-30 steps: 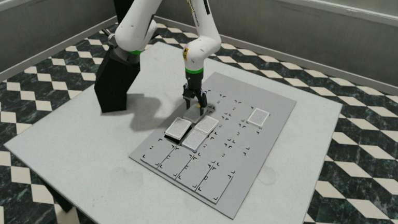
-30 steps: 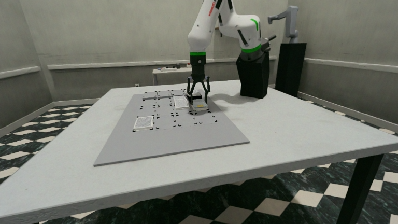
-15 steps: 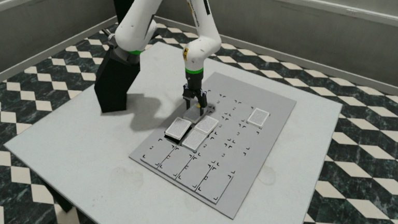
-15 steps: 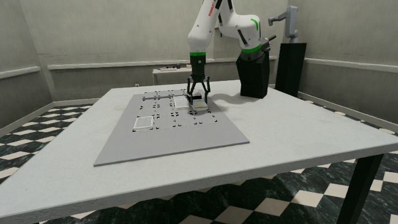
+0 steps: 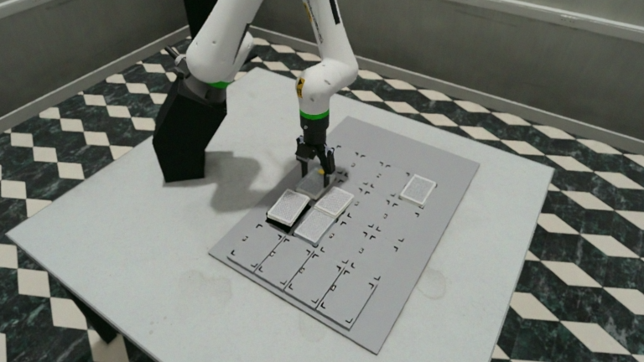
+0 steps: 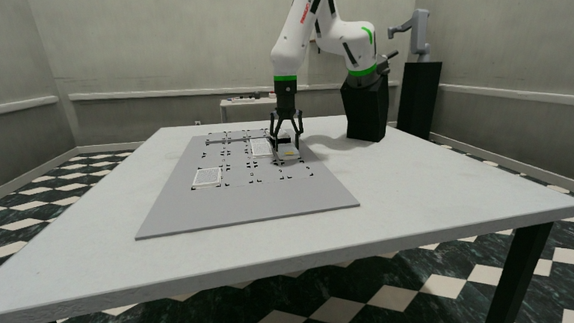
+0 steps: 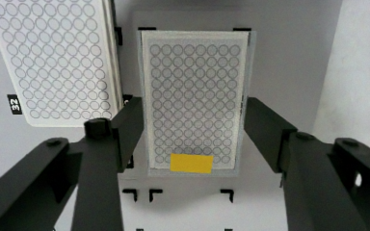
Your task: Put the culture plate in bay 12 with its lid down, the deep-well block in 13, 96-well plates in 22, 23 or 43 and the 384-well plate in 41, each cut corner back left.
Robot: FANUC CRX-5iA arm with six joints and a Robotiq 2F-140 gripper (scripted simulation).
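Now: hand 20 mm above the lid. The rest, counted from my hand: 384-well plate 310 mm ahead, 180 mm to the left, 40 mm below; black deep-well block 160 mm to the right, 30 mm below, 10 mm ahead.
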